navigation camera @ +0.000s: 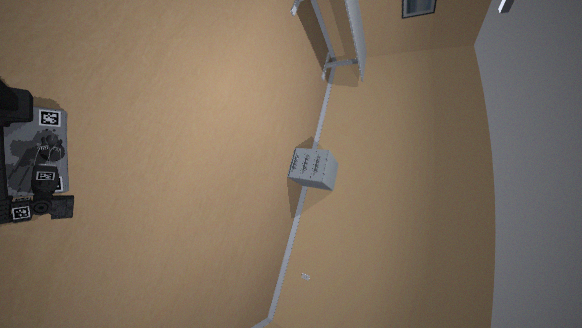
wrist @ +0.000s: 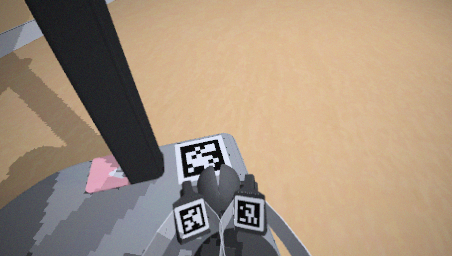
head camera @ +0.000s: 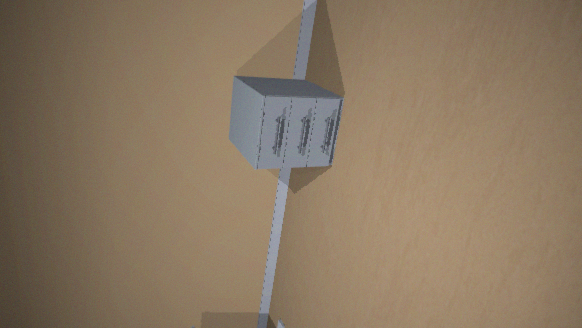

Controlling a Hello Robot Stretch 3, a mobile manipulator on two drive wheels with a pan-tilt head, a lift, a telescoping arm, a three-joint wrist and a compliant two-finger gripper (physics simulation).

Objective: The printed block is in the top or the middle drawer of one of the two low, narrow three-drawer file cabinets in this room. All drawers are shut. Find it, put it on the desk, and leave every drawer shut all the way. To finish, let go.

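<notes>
A low grey three-drawer file cabinet (head camera: pixel 299 107) (navigation camera: pixel 326 170) stands against the wall, pictured sideways in the head and navigation views, with its drawer fronts and handles facing the room. Its three drawers look shut. The white desk (navigation camera: pixel 359 45) shows in part at the top of the navigation view, on the same wall line as the cabinet. My gripper (wrist: pixel 218 182) (navigation camera: pixel 51 151) is shut with its rounded fingertips together, above the robot's own base and far from the cabinet. The printed block and the second cabinet do not show.
The robot's grey base (wrist: pixel 75 212) (navigation camera: pixel 30 135) lies under the gripper. A dark post (wrist: pixel 100 85) rises beside it in the wrist view. A framed picture (navigation camera: pixel 419 6) hangs near the desk, and a small white wall plate (navigation camera: pixel 305 276) is on the cabinet's other side.
</notes>
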